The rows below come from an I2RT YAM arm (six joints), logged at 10 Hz.
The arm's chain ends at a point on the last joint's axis. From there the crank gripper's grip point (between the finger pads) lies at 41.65 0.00 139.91 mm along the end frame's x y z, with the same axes.
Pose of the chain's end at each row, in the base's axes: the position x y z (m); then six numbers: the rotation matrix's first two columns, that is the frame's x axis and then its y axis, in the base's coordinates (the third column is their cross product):
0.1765 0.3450 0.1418 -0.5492 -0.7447 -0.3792 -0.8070 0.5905 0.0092
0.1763 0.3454 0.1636 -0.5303 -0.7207 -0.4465 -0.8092 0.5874 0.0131
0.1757 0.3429 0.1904 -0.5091 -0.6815 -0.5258 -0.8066 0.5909 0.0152
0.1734 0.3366 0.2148 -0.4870 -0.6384 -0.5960 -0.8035 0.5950 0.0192
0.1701 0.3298 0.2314 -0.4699 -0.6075 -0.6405 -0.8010 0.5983 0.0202
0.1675 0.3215 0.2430 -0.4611 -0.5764 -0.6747 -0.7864 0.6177 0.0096
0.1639 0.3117 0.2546 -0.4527 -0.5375 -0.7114 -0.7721 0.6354 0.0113
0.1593 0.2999 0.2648 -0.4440 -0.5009 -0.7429 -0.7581 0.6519 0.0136
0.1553 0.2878 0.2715 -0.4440 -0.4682 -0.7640 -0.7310 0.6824 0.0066
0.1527 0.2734 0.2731 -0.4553 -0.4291 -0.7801 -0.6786 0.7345 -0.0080
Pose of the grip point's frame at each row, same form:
0.1840 0.3575 -0.0034 -0.5492 -0.7447 -0.3792 -0.8070 0.5905 0.0092
0.1896 0.3669 0.0198 -0.5303 -0.7207 -0.4465 -0.8092 0.5874 0.0131
0.1965 0.3749 0.0495 -0.5091 -0.6815 -0.5258 -0.8066 0.5909 0.0152
0.2010 0.3783 0.0777 -0.4870 -0.6384 -0.5960 -0.8035 0.5950 0.0192
0.2024 0.3776 0.0973 -0.4699 -0.6075 -0.6405 -0.8010 0.5983 0.0202
0.2058 0.3723 0.1116 -0.4611 -0.5764 -0.6747 -0.7864 0.6177 0.0096
0.2074 0.3669 0.1267 -0.4527 -0.5375 -0.7114 -0.7721 0.6354 0.0113
0.2076 0.3587 0.1402 -0.4440 -0.5009 -0.7429 -0.7581 0.6519 0.0136
0.2093 0.3468 0.1494 -0.4440 -0.4682 -0.7640 -0.7310 0.6824 0.0066
0.2144 0.3291 0.1531 -0.4553 -0.4291 -0.7801 -0.6786 0.7345 -0.0080

